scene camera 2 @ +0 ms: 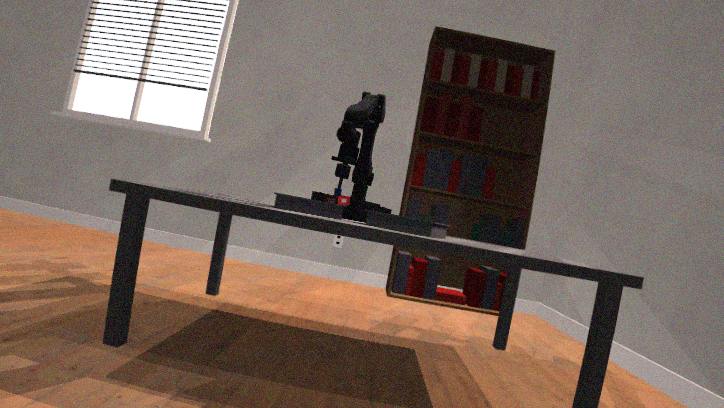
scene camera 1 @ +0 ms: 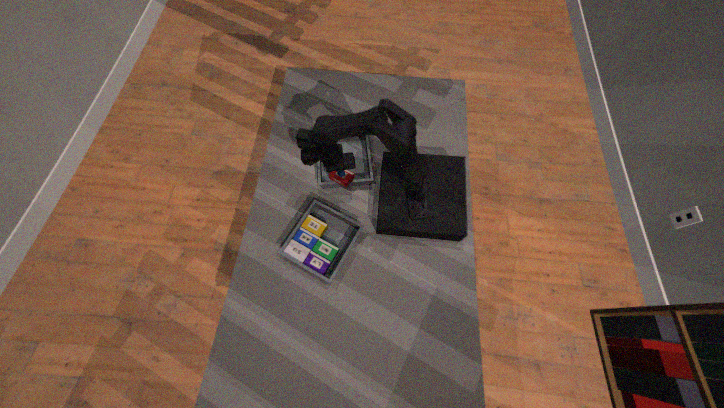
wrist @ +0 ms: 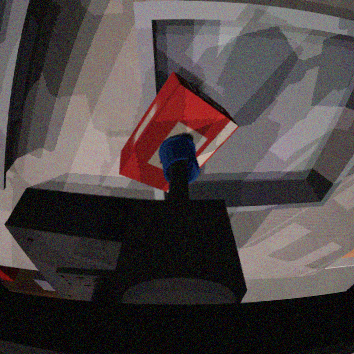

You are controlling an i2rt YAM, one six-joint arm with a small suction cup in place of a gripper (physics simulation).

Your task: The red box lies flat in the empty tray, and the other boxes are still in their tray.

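Frame: origin at the arm's base, x left, y ahead, z down, level; millimetres.
Seen in the pictures: hand, its tool point: (scene camera 2: pixel 336 198) (scene camera 1: pixel 342 174) (wrist: pixel 178 146); arm's base, origin of its link: (scene camera 2: pixel 357 201) (scene camera 1: pixel 415 194).
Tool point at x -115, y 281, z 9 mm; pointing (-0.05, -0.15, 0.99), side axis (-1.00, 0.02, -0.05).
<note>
Offsets run from my tool point to a thing's top centre. "spot": to the spot under its first point.
My suction cup (scene camera 1: pixel 341 173) (scene camera 2: pixel 338 192) (wrist: pixel 179 152) is blue and attached to the labelled face of the red box @[dx +4, dy +3, dz -15 mm] (scene camera 1: pixel 346 179) (scene camera 2: pixel 344 200) (wrist: pixel 185 102). The box hangs low across the empty tray's @[dx -95, dy -11, dz +22 mm] (scene camera 1: pixel 371 162) (scene camera 2: pixel 303 203) (wrist: pixel 144 50) wall near one corner, partly outside and turned against the walls. It looks slightly tilted; whether it touches the rim is unclear. The other tray @[spot: dx +363, dy +148, dz +22 mm] (scene camera 1: pixel 306 268) holds a yellow box @[dx +197, dy +121, dz +32 mm] (scene camera 1: pixel 314 224), blue box @[dx +245, dy +153, dz +35 mm] (scene camera 1: pixel 305 237), green box @[dx +294, dy +81, dz +38 mm] (scene camera 1: pixel 325 249), white box @[dx +294, dy +184, dz +28 mm] (scene camera 1: pixel 295 250) and purple box @[dx +342, dy +113, dz +34 mm] (scene camera 1: pixel 317 263).
The black arm base (scene camera 1: pixel 440 197) stands right of the trays in scene camera 1. The arm reaches over the empty tray and hides part of it. Both trays stand on the grey table (scene camera 1: pixel 395 314) (scene camera 2: pixel 243 208). A bookshelf (scene camera 2: pixel 486 43) stands behind the table in scene camera 2.
</note>
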